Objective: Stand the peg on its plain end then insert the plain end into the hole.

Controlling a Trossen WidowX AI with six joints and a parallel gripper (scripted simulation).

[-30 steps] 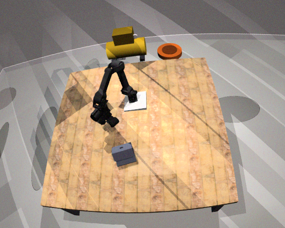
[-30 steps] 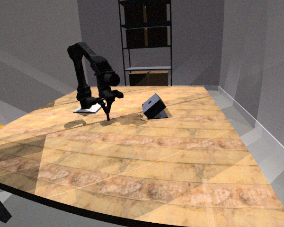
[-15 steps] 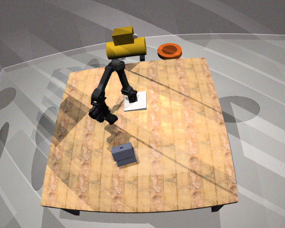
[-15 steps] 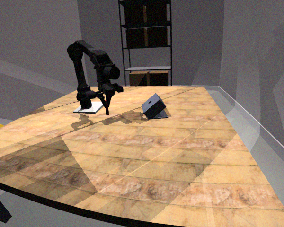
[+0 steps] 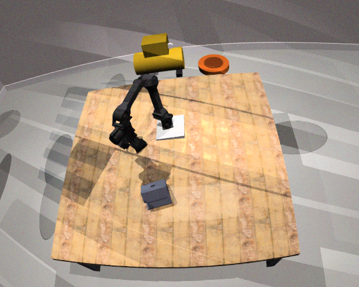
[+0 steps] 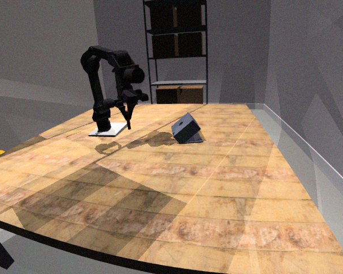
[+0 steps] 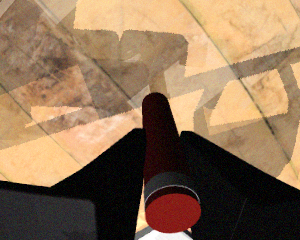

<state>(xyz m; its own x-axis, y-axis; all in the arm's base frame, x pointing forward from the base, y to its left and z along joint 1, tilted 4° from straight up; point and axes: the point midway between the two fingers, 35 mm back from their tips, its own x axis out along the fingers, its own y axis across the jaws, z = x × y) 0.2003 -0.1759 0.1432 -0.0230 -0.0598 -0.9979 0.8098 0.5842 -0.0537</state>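
Now: the sloped blue-grey panel 240 mm ahead of my gripper tip, 70 mm below it and 60 mm to the left of it. Round my gripper tip: red peg (20 mm above).
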